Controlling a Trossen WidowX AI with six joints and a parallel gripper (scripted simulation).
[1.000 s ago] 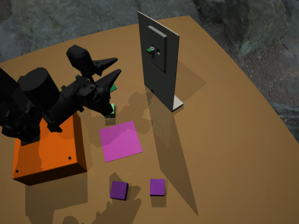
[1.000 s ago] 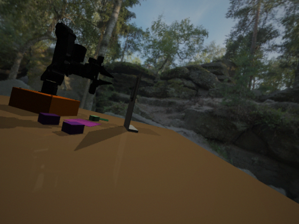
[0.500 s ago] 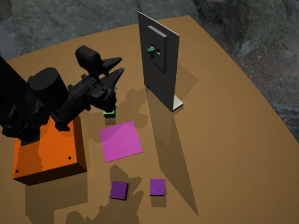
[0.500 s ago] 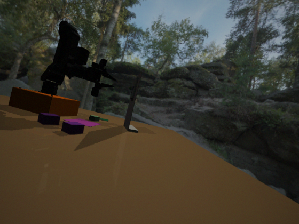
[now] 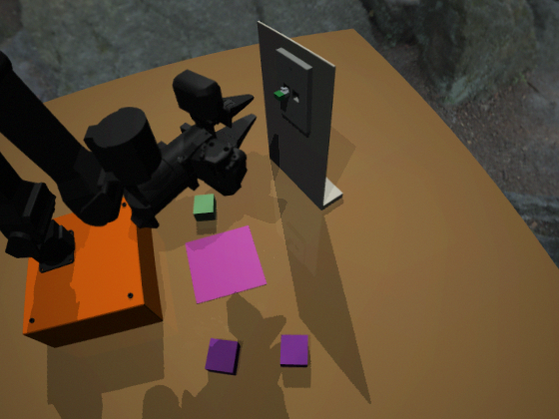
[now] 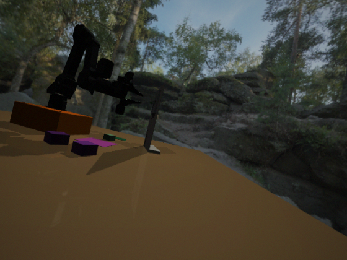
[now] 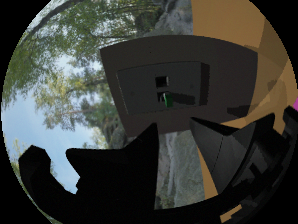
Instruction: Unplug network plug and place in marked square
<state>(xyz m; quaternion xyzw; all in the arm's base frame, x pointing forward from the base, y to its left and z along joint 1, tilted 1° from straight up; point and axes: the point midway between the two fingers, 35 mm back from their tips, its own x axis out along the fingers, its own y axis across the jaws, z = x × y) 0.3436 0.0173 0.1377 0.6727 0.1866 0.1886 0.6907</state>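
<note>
My gripper tip is 6 cm short of the green network plug and 1 cm to the right of it. Round my gripper tip: magenta marked square 11 cm behind, 10 cm to the right, 22 cm below; then grey upright panel 8 cm ahead, 2 cm to the left, 9 cm below.
</note>
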